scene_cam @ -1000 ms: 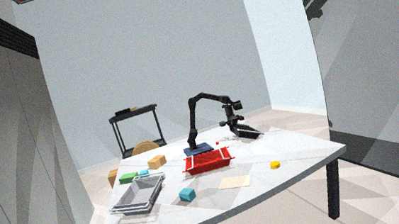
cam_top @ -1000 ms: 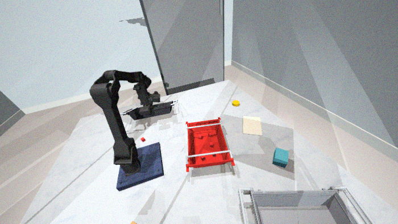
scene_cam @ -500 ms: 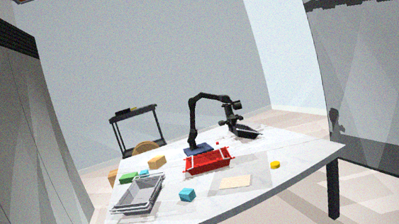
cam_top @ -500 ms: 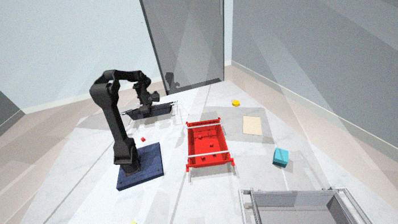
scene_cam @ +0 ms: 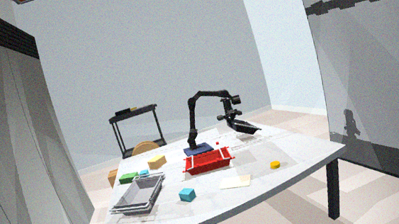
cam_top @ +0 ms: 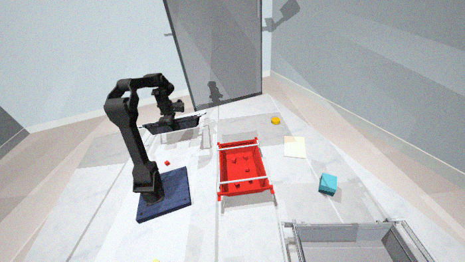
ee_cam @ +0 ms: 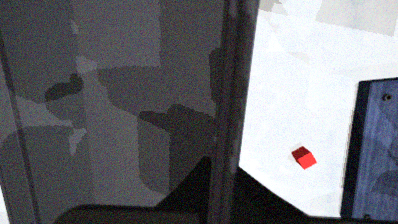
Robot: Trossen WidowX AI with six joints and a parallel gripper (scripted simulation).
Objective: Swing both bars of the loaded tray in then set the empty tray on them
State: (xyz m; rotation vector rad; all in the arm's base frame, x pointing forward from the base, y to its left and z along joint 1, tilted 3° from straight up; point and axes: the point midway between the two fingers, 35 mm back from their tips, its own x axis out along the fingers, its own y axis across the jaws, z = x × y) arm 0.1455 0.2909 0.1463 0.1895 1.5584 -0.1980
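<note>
The black tray lies 80 mm to the left of my gripper tip, 20 mm ahead of it and 10 mm below it. Also, from my gripper tip: yellow disc 570 mm ahead, 110 mm to the right, 110 mm below; then cream sheet 520 mm ahead, 330 mm to the right, 120 mm below.
</note>
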